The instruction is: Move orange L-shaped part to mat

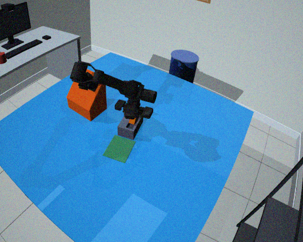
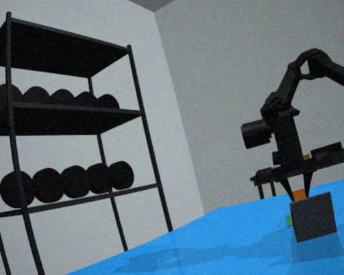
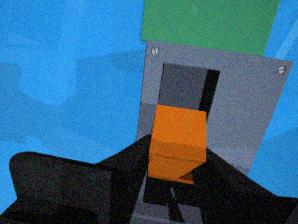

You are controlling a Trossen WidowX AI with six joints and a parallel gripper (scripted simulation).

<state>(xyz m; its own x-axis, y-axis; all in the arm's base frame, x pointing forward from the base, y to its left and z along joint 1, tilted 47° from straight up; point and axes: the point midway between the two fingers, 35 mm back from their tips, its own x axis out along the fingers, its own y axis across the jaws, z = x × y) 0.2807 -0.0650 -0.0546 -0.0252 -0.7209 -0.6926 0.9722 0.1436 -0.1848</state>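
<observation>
My gripper tip is now 15 cm to the left of the green mat, 8 cm above it and 2 cm short of it. Round my gripper tip: orange L-shaped part 3 cm to the left, 3 cm below, 2 cm behind.
</observation>
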